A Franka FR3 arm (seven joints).
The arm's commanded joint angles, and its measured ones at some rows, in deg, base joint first. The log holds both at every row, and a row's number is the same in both.
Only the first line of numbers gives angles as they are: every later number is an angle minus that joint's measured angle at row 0.
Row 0, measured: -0.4 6.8 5.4 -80.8 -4.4 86.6 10.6
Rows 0 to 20, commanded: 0.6 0.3 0.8 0.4 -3.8 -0.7 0.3; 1.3 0.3 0.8 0.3 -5.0 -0.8 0.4; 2.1 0.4 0.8 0.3 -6.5 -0.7 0.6; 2.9 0.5 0.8 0.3 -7.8 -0.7 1.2; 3.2 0.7 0.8 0.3 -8.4 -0.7 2.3; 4.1 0.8 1.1 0.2 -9.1 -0.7 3.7; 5.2 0.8 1.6 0.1 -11.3 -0.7 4.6; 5.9 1.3 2.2 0.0 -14.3 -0.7 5.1; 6.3 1.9 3.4 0.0 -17.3 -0.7 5.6; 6.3 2.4 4.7 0.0 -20.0 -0.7 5.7; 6.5 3.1 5.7 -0.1 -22.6 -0.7 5.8; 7.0 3.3 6.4 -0.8 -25.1 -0.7 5.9; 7.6 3.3 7.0 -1.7 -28.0 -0.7 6.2; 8.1 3.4 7.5 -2.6 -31.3 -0.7 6.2; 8.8 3.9 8.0 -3.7 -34.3 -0.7 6.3; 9.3 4.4 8.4 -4.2 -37.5 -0.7 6.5; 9.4 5.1 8.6 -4.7 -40.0 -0.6 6.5; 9.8 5.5 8.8 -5.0 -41.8 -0.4 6.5; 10.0 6.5 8.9 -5.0 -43.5 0.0 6.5; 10.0 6.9 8.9 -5.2 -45.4 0.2 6.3; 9.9 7.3 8.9 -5.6 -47.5 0.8 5.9
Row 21, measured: 10.1 6.0 8.6 -4.5 -41.8 -0.4 5.7
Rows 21 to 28, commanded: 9.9 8.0 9.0 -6.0 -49.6 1.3 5.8; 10.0 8.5 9.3 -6.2 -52.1 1.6 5.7; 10.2 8.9 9.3 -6.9 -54.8 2.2 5.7; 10.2 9.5 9.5 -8.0 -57.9 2.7 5.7; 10.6 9.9 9.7 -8.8 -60.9 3.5 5.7; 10.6 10.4 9.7 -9.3 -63.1 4.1 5.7; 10.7 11.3 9.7 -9.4 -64.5 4.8 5.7; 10.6 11.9 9.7 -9.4 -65.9 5.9 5.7
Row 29, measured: 10.7 10.6 9.3 -8.0 -60.8 3.3 5.7
